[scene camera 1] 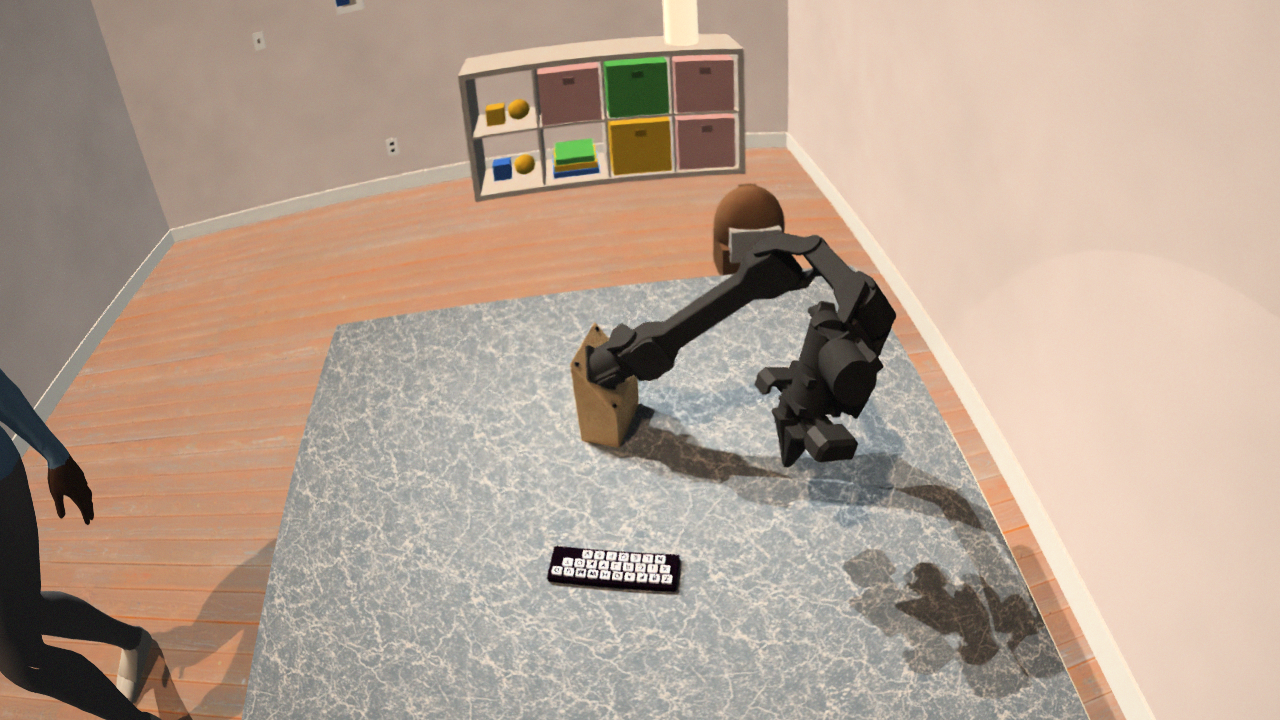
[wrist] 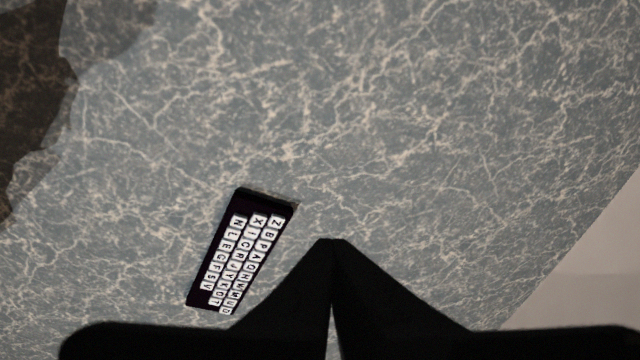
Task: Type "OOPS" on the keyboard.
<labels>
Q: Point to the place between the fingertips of my gripper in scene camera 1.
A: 786, 465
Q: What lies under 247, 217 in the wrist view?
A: A black keyboard.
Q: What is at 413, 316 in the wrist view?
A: My gripper.
</labels>
